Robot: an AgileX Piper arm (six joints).
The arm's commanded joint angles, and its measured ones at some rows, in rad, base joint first. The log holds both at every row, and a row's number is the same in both.
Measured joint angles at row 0: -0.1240, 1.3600, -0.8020, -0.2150, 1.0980, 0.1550
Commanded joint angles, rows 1 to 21: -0.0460, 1.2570, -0.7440, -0.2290, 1.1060, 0.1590; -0.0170, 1.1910, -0.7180, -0.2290, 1.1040, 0.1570; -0.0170, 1.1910, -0.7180, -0.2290, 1.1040, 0.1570; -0.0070, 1.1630, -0.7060, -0.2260, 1.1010, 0.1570; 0.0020, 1.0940, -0.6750, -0.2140, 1.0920, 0.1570; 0.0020, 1.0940, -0.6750, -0.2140, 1.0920, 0.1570; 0.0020, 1.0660, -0.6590, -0.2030, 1.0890, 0.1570; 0.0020, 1.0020, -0.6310, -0.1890, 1.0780, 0.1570; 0.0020, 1.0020, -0.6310, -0.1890, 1.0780, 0.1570; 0.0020, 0.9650, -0.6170, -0.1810, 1.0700, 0.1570; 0.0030, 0.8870, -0.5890, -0.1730, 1.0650, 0.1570; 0.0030, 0.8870, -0.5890, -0.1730, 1.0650, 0.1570; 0.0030, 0.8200, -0.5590, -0.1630, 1.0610, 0.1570; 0.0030, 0.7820, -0.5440, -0.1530, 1.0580, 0.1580; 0.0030, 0.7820, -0.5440, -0.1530, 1.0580, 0.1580; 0.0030, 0.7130, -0.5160, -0.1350, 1.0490, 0.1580; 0.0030, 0.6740, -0.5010, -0.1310, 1.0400, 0.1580; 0.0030, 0.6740, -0.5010, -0.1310, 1.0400, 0.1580; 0.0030, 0.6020, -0.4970, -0.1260, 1.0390, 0.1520; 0.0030, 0.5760, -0.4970, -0.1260, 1.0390, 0.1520; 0.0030, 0.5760, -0.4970, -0.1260, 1.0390, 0.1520
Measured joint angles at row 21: -0.0020, 0.6520, -0.5060, -0.1310, 1.0570, 0.1580
